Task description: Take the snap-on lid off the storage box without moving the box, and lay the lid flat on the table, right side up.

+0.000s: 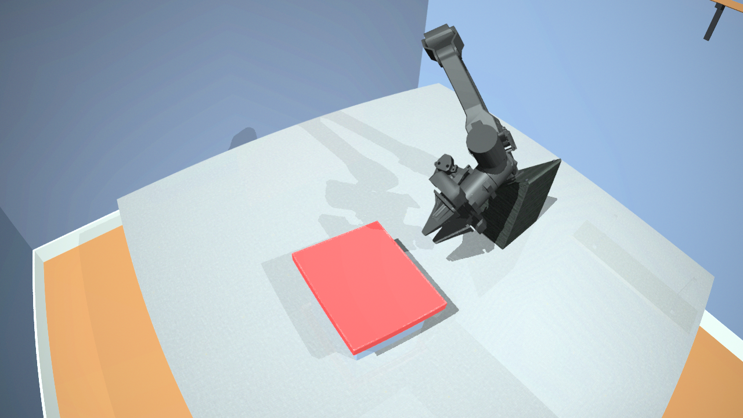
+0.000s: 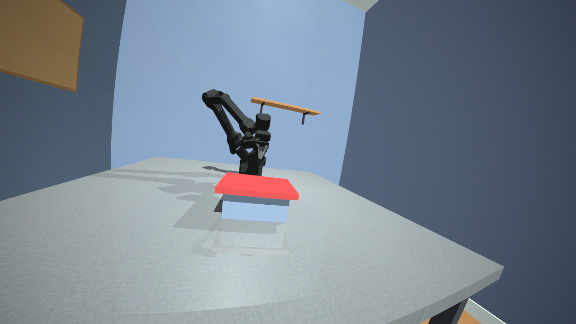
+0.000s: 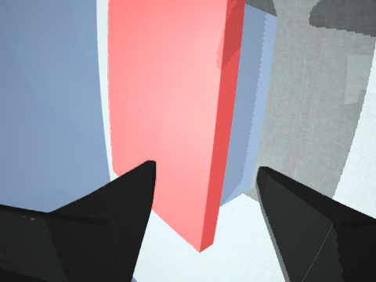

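My gripper tip is now 130 mm short of the red lid, 20 mm to the left of it and 50 mm above it. The rest, counted from my gripper tip: pale blue storage box 130 mm ahead, 20 mm to the right, 90 mm below.
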